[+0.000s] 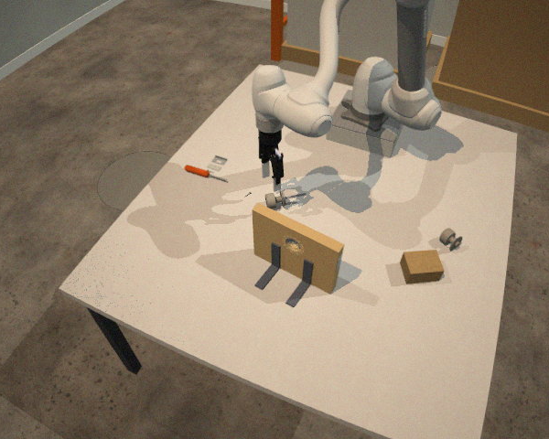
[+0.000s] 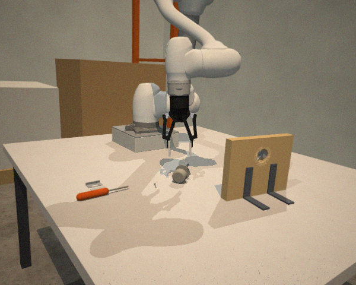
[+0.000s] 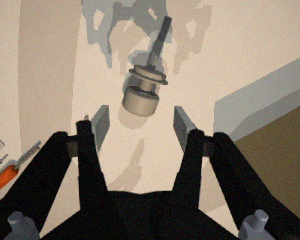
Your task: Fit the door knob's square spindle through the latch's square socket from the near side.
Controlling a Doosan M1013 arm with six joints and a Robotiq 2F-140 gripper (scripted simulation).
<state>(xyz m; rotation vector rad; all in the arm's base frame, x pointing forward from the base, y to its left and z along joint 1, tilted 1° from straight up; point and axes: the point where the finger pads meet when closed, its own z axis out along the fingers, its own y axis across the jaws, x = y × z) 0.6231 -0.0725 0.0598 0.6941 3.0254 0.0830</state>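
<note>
The door knob lies 110 mm below my hand, 30 mm to the left of it and 20 mm behind it. Round my hand: tiny screw: 140 mm below, 100 mm to the right; wooden panel: 240 mm to the left, 200 mm ahead, 10 mm below; latch socket: 240 mm to the left, 200 mm ahead, 10 mm above.
</note>
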